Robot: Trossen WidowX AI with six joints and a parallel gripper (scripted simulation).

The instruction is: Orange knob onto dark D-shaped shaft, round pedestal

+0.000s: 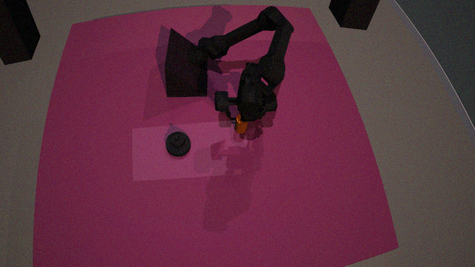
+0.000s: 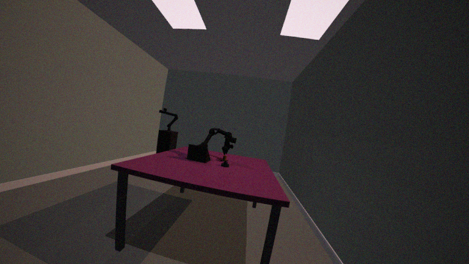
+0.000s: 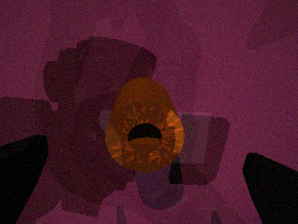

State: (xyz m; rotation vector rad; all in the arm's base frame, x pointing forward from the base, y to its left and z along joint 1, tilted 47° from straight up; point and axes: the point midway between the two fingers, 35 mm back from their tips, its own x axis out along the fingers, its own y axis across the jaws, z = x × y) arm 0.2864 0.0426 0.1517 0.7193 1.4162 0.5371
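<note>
The orange knob lies 5 cm below my gripper tip. The rest, counted from my gripper tip: dark round pedestal (4 cm ahead, 22 cm to the right, 5 cm below).
</note>
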